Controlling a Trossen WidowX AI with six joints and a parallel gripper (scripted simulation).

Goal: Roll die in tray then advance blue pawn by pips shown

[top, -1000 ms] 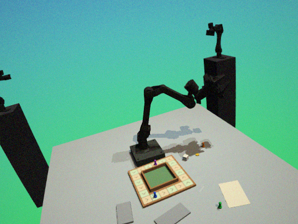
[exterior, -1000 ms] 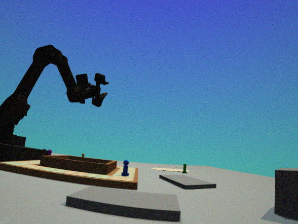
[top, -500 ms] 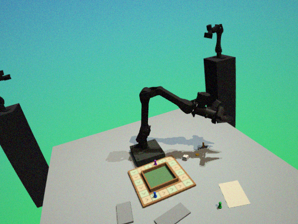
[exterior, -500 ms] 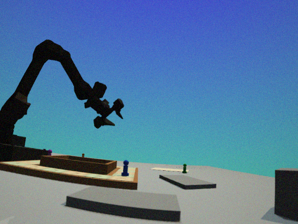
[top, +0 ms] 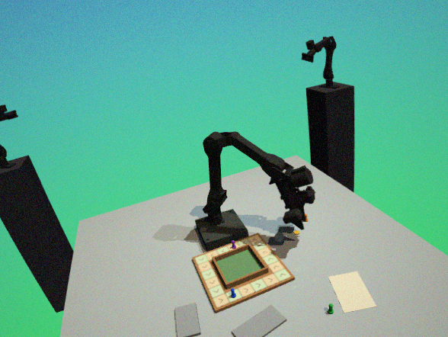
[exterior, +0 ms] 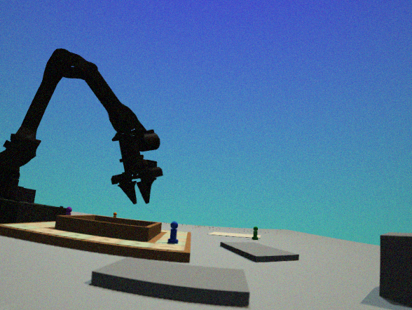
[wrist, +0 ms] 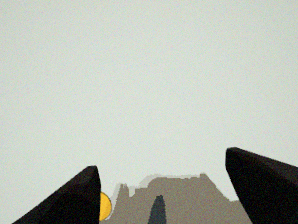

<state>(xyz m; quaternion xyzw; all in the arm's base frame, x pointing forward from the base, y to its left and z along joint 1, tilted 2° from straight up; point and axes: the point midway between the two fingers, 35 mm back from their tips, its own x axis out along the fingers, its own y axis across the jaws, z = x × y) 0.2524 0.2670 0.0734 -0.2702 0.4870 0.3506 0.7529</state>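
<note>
My gripper tip is 8 cm to the left of the white die, 6 cm past it and 6 cm above it. The rest, counted from my gripper tip: orange pawn (10 cm behind, 7 cm to the left, 6 cm below); then purple pawn (26 cm to the right, 9 cm behind, 4 cm below); then yellow disc (7 cm below, 5 cm behind).
</note>
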